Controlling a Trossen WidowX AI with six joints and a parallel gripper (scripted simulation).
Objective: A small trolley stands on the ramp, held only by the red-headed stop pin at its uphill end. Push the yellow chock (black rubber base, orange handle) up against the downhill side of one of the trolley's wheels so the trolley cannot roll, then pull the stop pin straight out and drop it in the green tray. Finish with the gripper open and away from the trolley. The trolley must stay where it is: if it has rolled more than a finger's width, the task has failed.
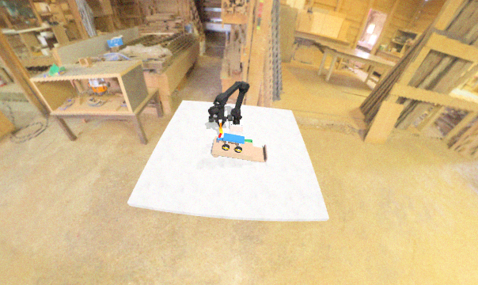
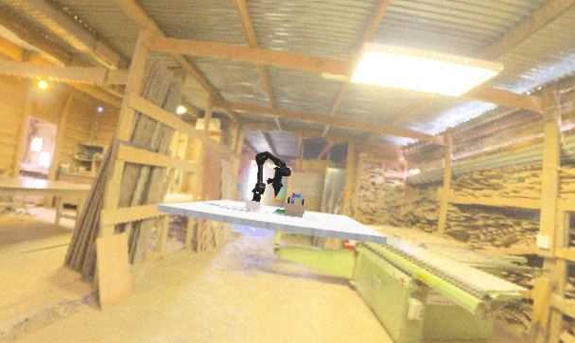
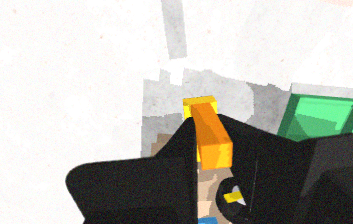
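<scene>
Right now the yellow chock is 20 mm ahead of my gripper tip and 10 mm below it. The rest, counted from my gripper tip: red-headed stop pin (130 mm ahead, 10 mm to the right); then ramp (170 mm ahead, 90 mm to the left, 80 mm below); then blue trolley (170 mm ahead, 90 mm to the left, 10 mm below).
</scene>
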